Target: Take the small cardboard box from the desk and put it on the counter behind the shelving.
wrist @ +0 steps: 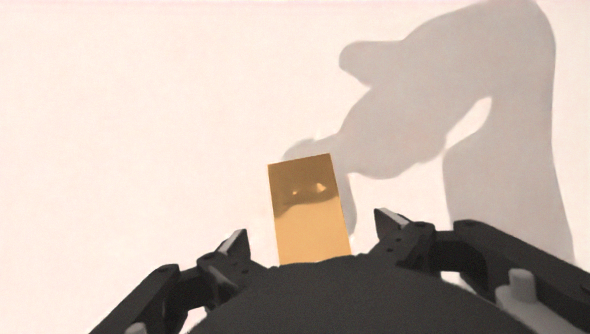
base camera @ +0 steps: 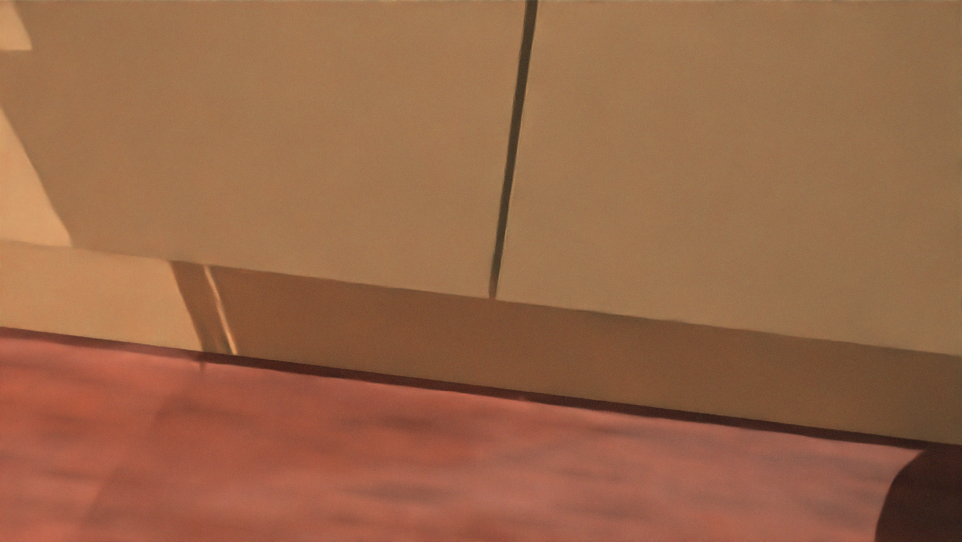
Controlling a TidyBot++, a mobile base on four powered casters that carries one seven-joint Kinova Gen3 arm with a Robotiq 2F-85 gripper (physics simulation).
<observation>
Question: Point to a counter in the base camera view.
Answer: At 741, 215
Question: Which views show my gripper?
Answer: The wrist view only.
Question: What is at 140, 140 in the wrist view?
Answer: A counter.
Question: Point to a small cardboard box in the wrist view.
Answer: At 309, 223
</observation>
